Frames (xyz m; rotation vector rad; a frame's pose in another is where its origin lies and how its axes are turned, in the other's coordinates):
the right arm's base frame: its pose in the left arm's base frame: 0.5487 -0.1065 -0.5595 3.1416 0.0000 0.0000
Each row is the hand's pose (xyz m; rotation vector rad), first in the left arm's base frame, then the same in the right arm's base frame.
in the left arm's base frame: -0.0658 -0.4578 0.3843 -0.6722 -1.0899 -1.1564
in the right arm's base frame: -0.6145 0.3513 -0.9438 1.7299 1.3541 -1.2763
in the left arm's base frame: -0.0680 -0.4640 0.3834 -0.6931 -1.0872 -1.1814
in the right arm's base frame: -0.6167 0.3575 -0.9429 1.6994 1.3729 -1.2635
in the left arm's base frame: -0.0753 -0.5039 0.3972 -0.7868 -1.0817 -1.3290
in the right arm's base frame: -0.6240 0.3974 -0.9567 1.5310 1.4862 -1.2096
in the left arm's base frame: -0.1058 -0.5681 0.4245 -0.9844 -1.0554 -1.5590
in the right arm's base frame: -0.6545 0.4616 -0.9840 1.2291 1.6179 -1.0953
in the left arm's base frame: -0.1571 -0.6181 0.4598 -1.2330 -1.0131 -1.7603
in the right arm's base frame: -0.7058 0.5116 -1.0193 0.9107 1.6757 -0.9644
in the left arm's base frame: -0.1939 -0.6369 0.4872 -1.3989 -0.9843 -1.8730
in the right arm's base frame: -0.7426 0.5304 -1.0467 0.7123 1.6853 -0.8857
